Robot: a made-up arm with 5 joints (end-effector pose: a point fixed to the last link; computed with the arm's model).
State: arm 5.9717 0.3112 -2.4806 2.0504 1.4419
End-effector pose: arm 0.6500 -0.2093 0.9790 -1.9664 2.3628 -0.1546
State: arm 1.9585 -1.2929 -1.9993 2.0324 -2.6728
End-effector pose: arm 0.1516 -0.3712 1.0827 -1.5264 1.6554 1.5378
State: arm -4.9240 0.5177 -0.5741 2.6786 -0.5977
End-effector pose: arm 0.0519 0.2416 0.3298 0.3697 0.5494 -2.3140
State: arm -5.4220 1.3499 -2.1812 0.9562 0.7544
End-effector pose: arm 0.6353 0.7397 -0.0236 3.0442 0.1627 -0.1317
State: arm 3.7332 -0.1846 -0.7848 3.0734 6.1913
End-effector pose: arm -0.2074 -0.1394 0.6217 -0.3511 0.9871 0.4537
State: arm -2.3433 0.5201 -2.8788 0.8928 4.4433
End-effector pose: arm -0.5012 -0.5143 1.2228 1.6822 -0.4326 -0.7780
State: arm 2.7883 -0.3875 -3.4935 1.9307 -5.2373
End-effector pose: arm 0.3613 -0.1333 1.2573 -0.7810 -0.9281 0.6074
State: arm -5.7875 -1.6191 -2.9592 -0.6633 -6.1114
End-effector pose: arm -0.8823 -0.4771 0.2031 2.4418 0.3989 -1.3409
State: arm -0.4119 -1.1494 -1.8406 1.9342 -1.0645
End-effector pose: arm -0.1990 0.0870 1.1323 2.1309 0.7211 0.9703
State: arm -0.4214 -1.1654 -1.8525 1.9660 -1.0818
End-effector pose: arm -0.2140 0.0959 1.1243 2.1266 0.7289 0.9534
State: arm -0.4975 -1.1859 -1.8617 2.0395 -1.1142
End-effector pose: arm -0.2221 0.1206 1.1063 2.1628 0.6889 0.8670
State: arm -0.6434 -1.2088 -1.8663 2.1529 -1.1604
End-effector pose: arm -0.2163 0.1622 1.0787 2.2437 0.5933 0.7150
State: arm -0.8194 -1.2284 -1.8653 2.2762 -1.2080
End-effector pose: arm -0.1942 0.2079 1.0490 2.3464 0.4617 0.5477
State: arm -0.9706 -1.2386 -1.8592 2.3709 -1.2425
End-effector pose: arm -0.1644 0.2402 1.0270 2.4365 0.3333 0.4188
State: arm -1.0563 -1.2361 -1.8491 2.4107 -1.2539
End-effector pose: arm -0.1411 0.2496 1.0190 2.4894 0.2468 0.3542
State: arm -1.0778 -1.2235 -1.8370 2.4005 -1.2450
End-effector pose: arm -0.1291 0.2403 1.0231 2.5059 0.2100 0.3429
